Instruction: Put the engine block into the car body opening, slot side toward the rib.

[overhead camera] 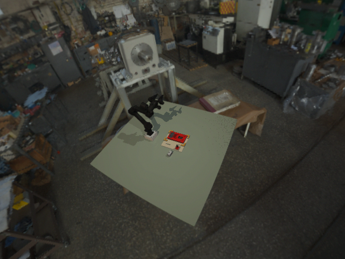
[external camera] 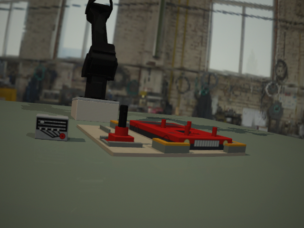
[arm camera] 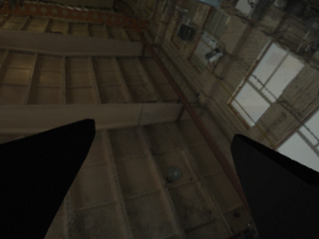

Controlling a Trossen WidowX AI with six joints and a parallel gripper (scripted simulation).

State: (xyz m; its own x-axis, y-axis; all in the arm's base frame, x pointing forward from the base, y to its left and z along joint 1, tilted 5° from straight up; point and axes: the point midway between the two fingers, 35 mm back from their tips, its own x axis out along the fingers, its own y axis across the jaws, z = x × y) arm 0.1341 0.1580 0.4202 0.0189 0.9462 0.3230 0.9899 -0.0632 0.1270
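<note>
The engine block lies 24 cm ahead of my gripper tip, 30 cm to the right of it and 47 cm below it. Round my gripper tip: black post: 27 cm ahead, 19 cm to the right, 45 cm below.
</note>
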